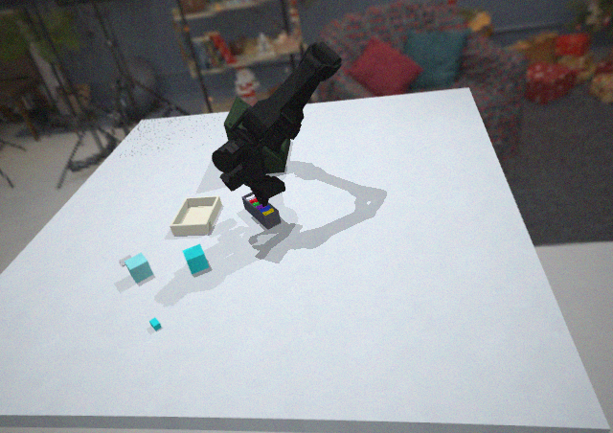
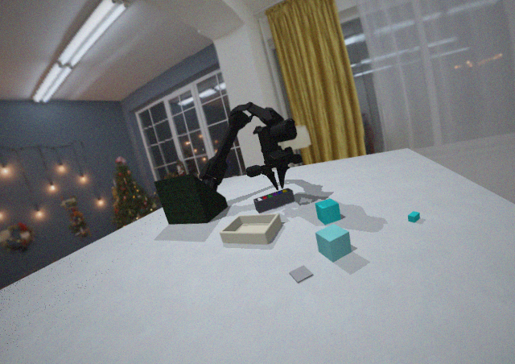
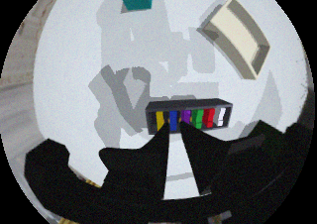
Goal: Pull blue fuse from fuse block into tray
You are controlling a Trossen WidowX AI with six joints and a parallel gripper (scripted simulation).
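The cream tray is 200 mm to the right of my gripper tip, 50 mm below it and 30 mm behind it. Also, from my gripper tip: flat grey tile (340 mm to the right, 140 mm ahead, 50 mm below); teal cube (350 mm ahead, 180 mm to the right, 40 mm below).
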